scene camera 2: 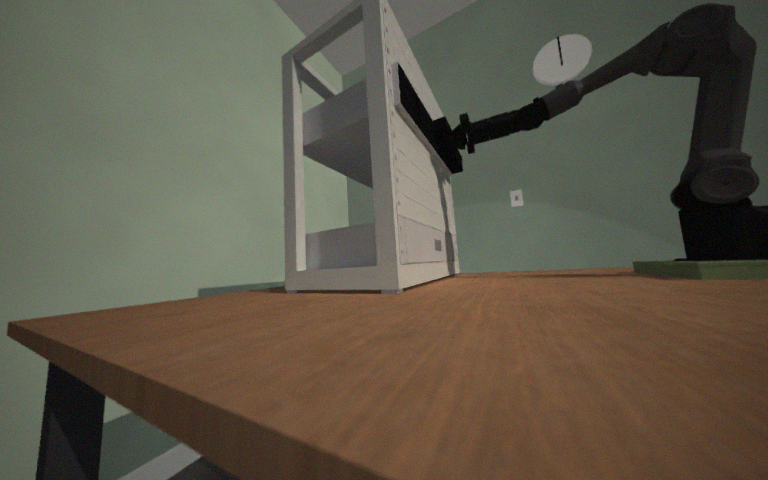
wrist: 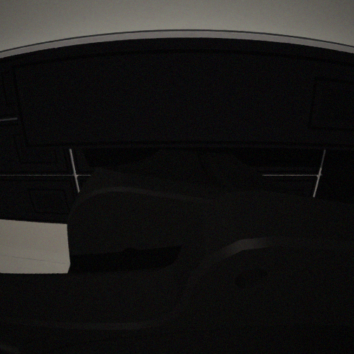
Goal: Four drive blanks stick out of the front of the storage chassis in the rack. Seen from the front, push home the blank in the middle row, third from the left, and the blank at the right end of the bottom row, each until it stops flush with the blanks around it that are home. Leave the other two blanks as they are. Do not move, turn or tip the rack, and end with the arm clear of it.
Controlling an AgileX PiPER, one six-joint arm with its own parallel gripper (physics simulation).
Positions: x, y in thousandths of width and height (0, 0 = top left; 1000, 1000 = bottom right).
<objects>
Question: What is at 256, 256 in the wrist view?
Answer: A pale rack.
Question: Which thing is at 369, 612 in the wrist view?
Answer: The gripper.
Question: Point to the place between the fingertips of the gripper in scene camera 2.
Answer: At 571, 299
</objects>
